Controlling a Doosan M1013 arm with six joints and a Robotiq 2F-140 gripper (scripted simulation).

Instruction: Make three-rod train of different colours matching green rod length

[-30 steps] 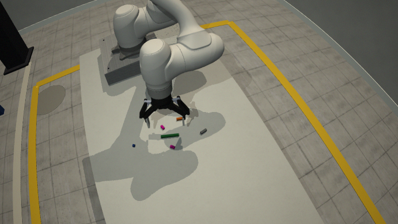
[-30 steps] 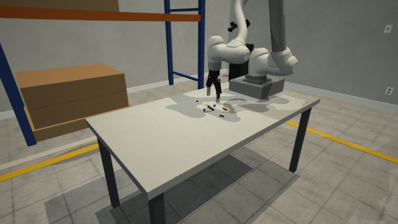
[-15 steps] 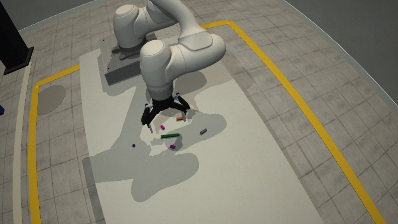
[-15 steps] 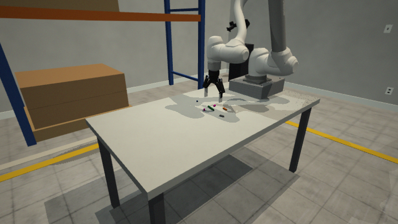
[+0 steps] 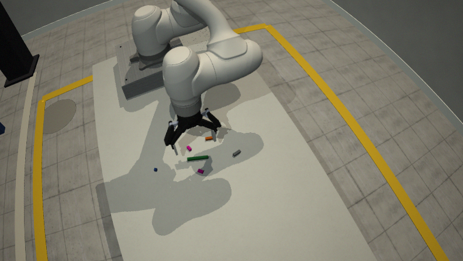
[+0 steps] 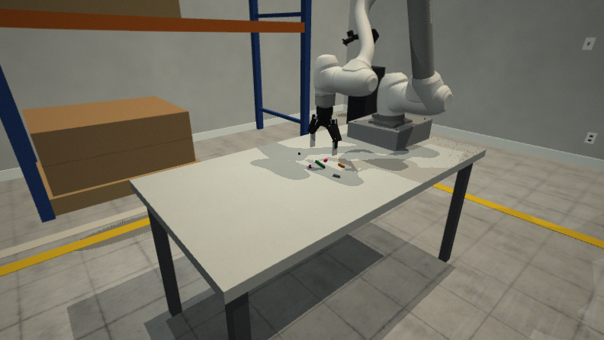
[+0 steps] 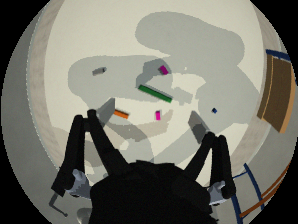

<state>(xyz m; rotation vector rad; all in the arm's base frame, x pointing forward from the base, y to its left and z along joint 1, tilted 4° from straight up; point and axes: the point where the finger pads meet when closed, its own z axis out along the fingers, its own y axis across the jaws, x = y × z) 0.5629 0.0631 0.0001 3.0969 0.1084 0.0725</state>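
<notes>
The small blue rod lies 170 mm to the right of my hand, 70 mm below it and 10 mm ahead of it. Round my hand: grey rod: 140 mm to the left, 70 mm below, 40 mm ahead; green rod: 70 mm below, 20 mm ahead; orange rod: 70 mm to the left, 70 mm below, 60 mm behind.
</notes>
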